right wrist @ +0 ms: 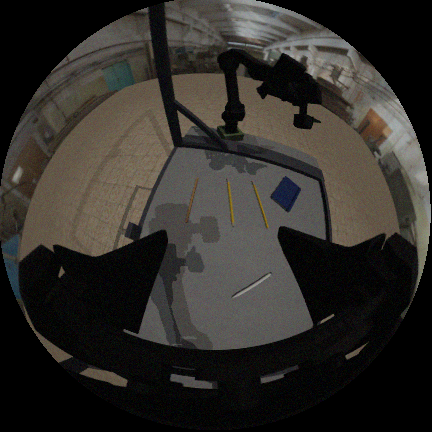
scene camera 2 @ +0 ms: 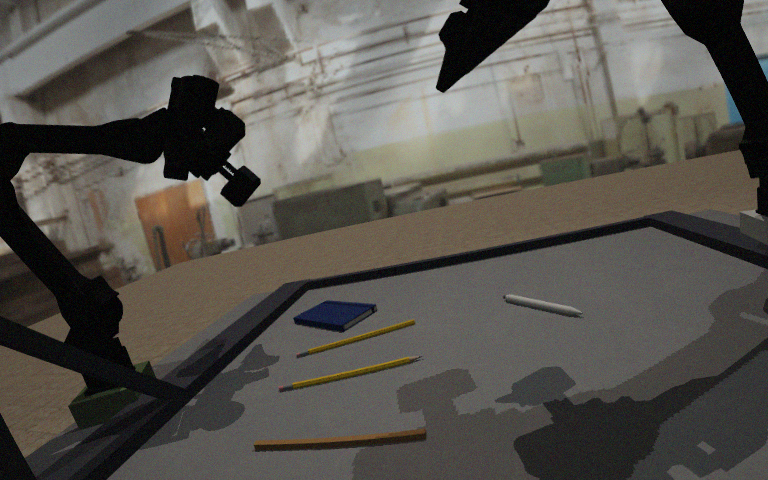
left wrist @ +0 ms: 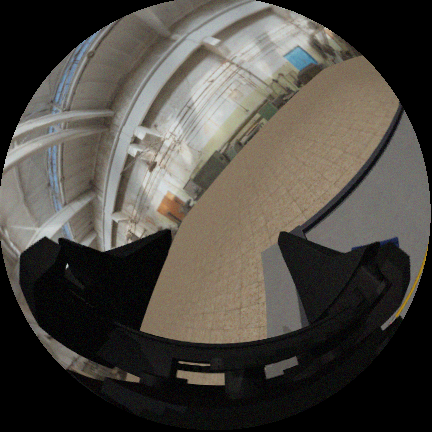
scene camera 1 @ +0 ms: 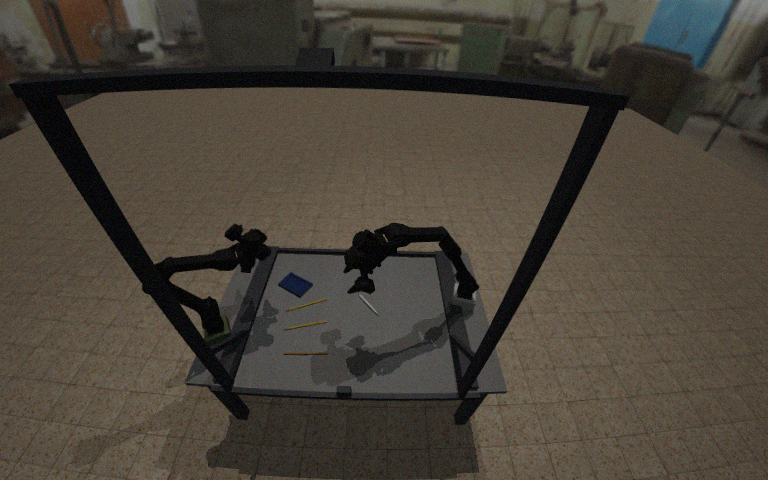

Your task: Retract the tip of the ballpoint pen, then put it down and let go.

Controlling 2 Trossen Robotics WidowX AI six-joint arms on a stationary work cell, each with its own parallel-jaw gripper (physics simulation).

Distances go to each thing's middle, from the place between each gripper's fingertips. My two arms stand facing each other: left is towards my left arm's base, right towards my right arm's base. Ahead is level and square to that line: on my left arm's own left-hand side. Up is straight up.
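The green object [scene camera 2: 87, 411] is far to the left of my right hand, far below it and a little ahead of it. As for the blue notebook [scene camera 2: 334, 315], it is 300 mm below my right hand, 290 mm ahead of it and 230 mm to the left of it.
From my left hand, the green object is a fair way to the left, far behind and far below, and the blue notebook is 40 mm behind my left hand, 140 mm to the right of it and 320 mm below it. Going by its middle, the notebook is nearer to my left hand than to my right hand. By its middle, the green object too is nearer to my left hand than to my right hand.
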